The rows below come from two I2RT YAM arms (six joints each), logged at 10 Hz.
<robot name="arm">
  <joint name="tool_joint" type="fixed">
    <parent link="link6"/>
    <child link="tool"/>
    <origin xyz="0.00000 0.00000 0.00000" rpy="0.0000 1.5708 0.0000"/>
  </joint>
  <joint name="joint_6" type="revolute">
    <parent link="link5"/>
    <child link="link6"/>
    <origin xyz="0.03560 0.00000 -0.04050" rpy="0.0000 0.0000 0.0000"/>
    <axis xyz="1 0 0"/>
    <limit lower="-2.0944" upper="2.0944"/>
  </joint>
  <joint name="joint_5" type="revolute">
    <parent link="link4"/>
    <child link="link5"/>
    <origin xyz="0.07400 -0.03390 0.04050" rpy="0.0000 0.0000 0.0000"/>
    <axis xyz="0 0 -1"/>
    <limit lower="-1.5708" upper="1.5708"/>
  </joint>
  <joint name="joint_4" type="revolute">
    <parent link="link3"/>
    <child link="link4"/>
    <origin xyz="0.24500 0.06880 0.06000" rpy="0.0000 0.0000 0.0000"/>
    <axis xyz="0 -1 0"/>
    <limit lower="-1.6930" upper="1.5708"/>
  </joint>
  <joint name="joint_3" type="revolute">
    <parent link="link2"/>
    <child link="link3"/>
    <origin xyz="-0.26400 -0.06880 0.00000" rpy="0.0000 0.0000 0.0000"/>
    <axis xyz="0 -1 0"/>
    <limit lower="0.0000" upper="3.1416"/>
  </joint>
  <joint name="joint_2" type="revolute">
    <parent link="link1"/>
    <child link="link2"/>
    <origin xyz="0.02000 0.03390 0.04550" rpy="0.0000 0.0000 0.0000"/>
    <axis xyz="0 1 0"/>
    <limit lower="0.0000" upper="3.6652"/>
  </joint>
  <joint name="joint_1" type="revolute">
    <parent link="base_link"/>
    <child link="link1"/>
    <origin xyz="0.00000 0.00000 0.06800" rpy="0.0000 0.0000 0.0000"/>
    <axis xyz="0 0 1"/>
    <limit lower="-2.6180" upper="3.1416"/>
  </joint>
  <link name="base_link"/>
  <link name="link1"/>
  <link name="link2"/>
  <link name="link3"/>
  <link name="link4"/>
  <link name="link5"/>
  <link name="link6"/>
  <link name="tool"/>
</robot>
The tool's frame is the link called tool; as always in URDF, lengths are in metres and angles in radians.
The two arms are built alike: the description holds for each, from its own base.
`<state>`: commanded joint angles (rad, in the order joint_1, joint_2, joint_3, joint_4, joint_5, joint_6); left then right.
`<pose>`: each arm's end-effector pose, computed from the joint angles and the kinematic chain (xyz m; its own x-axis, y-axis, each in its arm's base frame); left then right.
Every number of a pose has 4 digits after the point.
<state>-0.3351 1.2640 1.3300 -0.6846 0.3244 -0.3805 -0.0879 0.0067 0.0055 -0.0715 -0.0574 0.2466</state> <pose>0.2499 -0.0990 0.3787 -0.7153 -0.1236 -0.6878 0.3137 0.8226 -0.4742 0.1101 -0.0077 0.1670 -0.0627 0.2502 -0.9662 0.0474 0.9677 0.2475</pose>
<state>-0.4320 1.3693 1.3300 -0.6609 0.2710 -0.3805 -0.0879 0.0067 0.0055 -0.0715 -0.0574 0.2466</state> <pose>0.2659 -0.1331 0.3527 -0.7622 -0.0426 -0.6460 0.3298 0.8330 -0.4442 0.1101 -0.0077 0.1670 -0.0627 0.2502 -0.9662 0.0474 0.9677 0.2475</pose>
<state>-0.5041 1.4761 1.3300 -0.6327 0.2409 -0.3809 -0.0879 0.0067 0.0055 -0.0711 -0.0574 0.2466</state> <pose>0.2791 -0.1637 0.3237 -0.8006 0.0293 -0.5984 0.3448 0.8394 -0.4202 0.1101 -0.0077 0.1671 -0.0623 0.2501 -0.9662 0.0473 0.9677 0.2475</pose>
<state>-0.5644 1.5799 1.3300 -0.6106 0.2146 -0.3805 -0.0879 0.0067 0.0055 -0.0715 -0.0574 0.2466</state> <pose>0.2879 -0.1913 0.2926 -0.8324 0.0975 -0.5455 0.3563 0.8481 -0.3921 0.1101 -0.0077 0.1670 -0.0627 0.2502 -0.9662 0.0474 0.9677 0.2475</pose>
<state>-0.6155 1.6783 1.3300 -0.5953 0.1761 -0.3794 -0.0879 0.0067 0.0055 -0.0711 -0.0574 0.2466</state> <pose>0.2929 -0.2147 0.2605 -0.8557 0.1585 -0.4926 0.3611 0.8647 -0.3491 0.1101 -0.0077 0.1671 -0.0623 0.2501 -0.9662 0.0473 0.9677 0.2475</pose>
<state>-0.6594 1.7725 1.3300 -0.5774 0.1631 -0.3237 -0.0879 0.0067 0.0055 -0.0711 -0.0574 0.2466</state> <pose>0.2945 -0.2356 0.2285 -0.8521 0.2634 -0.4523 0.4226 0.8560 -0.2977 0.1101 -0.0077 0.1671 -0.0623 0.2501 -0.9662 0.0473 0.9677 0.2475</pose>
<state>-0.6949 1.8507 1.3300 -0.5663 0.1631 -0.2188 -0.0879 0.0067 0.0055 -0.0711 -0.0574 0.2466</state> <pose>0.2928 -0.2516 0.2008 -0.8135 0.3993 -0.4228 0.5258 0.8157 -0.2413 0.1101 -0.0077 0.1671 -0.0623 0.2501 -0.9662 0.0473 0.9677 0.2475</pose>
